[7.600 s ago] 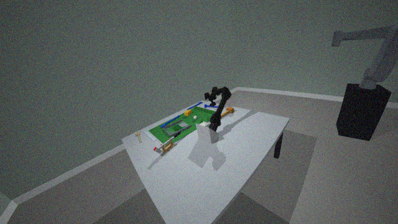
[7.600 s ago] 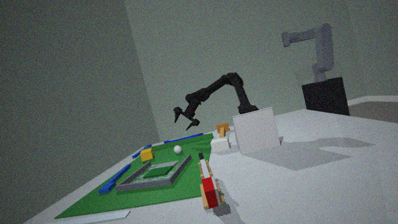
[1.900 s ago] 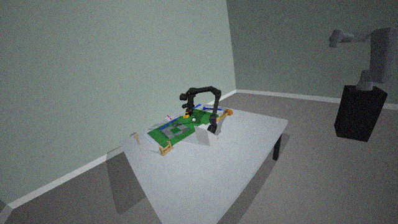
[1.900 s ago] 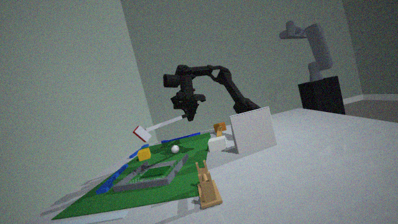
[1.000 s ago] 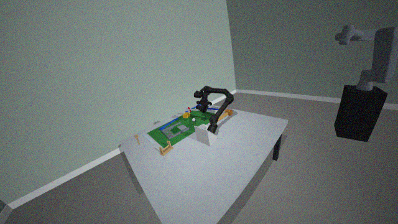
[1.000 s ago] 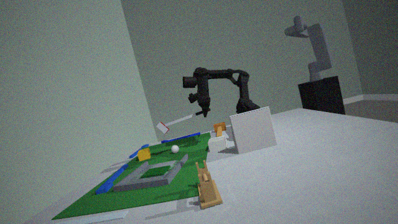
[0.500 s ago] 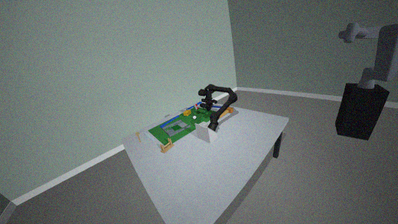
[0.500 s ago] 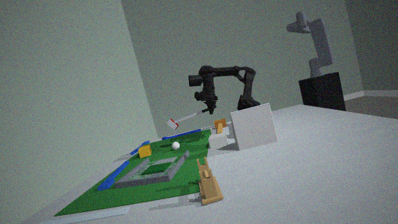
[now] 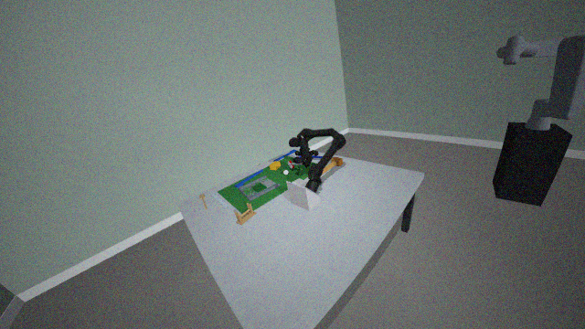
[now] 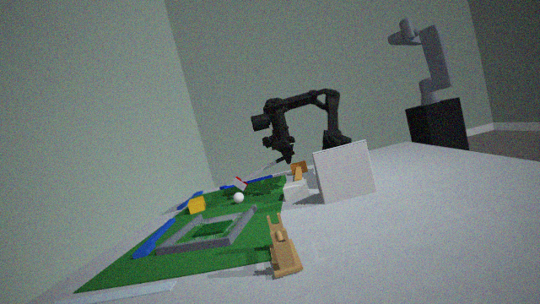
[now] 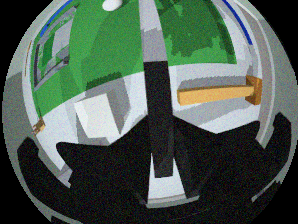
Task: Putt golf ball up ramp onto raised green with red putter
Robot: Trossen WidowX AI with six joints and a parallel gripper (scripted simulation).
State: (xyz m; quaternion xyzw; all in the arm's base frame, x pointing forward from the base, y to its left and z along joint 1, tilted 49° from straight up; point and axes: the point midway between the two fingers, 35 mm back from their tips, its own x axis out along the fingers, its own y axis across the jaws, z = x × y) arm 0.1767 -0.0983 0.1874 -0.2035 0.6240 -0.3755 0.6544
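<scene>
My gripper tip is now 110 mm to the right of the white block and 80 mm above it. The rest, counted from my gripper tip: yellow block: 420 mm ahead, 50 mm to the right, 80 mm below; red putter: 120 mm ahead, 20 mm to the right; white golf ball: 230 mm ahead, 10 mm to the left, 80 mm below.
</scene>
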